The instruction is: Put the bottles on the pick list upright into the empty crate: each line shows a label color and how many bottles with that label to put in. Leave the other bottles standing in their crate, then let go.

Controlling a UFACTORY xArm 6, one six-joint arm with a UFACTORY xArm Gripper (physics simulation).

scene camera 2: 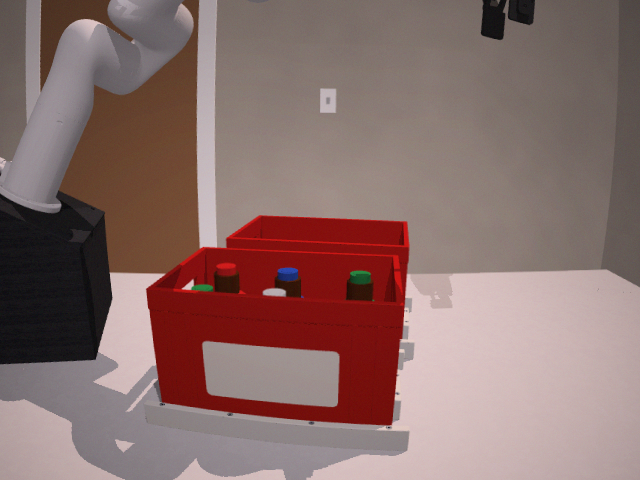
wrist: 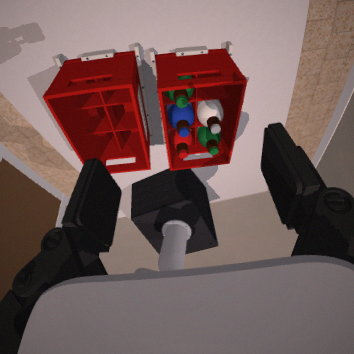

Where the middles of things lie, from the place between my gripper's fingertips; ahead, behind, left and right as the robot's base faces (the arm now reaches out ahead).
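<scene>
The white bottle (wrist: 209,112) is a long way behind my hand, a bit to the right of it and well below it. There's a red-capped bottle (scene camera 2: 226,279) too, and that's 35 cm behind my hand, 4 cm to the left of it and 40 cm below it.
</scene>
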